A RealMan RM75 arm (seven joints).
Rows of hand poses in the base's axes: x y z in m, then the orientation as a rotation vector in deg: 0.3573, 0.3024, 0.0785, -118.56, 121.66, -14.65; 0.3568, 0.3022, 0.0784, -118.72, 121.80, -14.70; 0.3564, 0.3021, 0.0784, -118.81, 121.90, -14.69; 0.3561, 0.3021, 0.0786, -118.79, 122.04, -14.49; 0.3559, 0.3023, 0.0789, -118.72, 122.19, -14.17; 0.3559, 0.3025, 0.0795, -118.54, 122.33, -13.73; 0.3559, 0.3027, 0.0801, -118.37, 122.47, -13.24; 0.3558, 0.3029, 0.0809, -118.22, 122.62, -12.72; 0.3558, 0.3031, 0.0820, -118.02, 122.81, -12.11; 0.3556, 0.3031, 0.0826, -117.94, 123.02, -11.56; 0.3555, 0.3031, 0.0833, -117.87, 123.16, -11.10; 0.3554, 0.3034, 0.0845, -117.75, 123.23, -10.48; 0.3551, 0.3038, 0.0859, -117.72, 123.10, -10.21; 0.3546, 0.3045, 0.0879, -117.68, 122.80, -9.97; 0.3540, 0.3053, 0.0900, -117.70, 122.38, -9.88; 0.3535, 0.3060, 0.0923, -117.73, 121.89, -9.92; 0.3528, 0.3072, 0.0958, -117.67, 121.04, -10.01; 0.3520, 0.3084, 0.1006, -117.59, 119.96, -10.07; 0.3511, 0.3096, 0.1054, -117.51, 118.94, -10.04; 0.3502, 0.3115, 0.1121, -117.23, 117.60, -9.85; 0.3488, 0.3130, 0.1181, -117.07, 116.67, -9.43
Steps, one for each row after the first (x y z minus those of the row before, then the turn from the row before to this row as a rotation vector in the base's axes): -0.0005, -0.0002, -0.0001, -0.17, 0.14, -0.01; -0.0004, -0.0001, 0.0000, -0.08, 0.11, -0.01; -0.0003, 0.0000, 0.0002, 0.06, 0.15, -0.07; -0.0002, 0.0002, 0.0003, 0.14, 0.17, -0.09; 0.0000, 0.0002, 0.0006, 0.27, 0.16, -0.12; 0.0000, 0.0002, 0.0006, 0.29, 0.19, -0.12; -0.0001, 0.0002, 0.0008, 0.29, 0.22, -0.11; 0.0000, 0.0002, 0.0011, 0.34, 0.25, -0.15; -0.0002, 0.0000, 0.0006, 0.24, 0.30, -0.11; -0.0001, 0.0000, 0.0007, 0.22, 0.23, -0.07; -0.0001, 0.0003, 0.0012, 0.35, 0.23, -0.05; -0.0003, 0.0004, 0.0014, 0.21, 0.03, 0.07; -0.0005, 0.0007, 0.0020, 0.27, -0.08, 0.15; -0.0006, 0.0008, 0.0021, 0.22, -0.18, 0.22; -0.0005, 0.0007, 0.0023, 0.17, -0.27, 0.26; -0.0007, 0.0012, 0.0035, 0.35, -0.53, 0.40; -0.0008, 0.0012, 0.0048, 0.47, -0.65, 0.51; -0.0009, 0.0012, 0.0048, 0.49, -0.58, 0.49; -0.0009, 0.0019, 0.0067, 0.81, -0.78, 0.58; -0.0014, 0.0015, 0.0060, 0.69, -0.40, 0.45
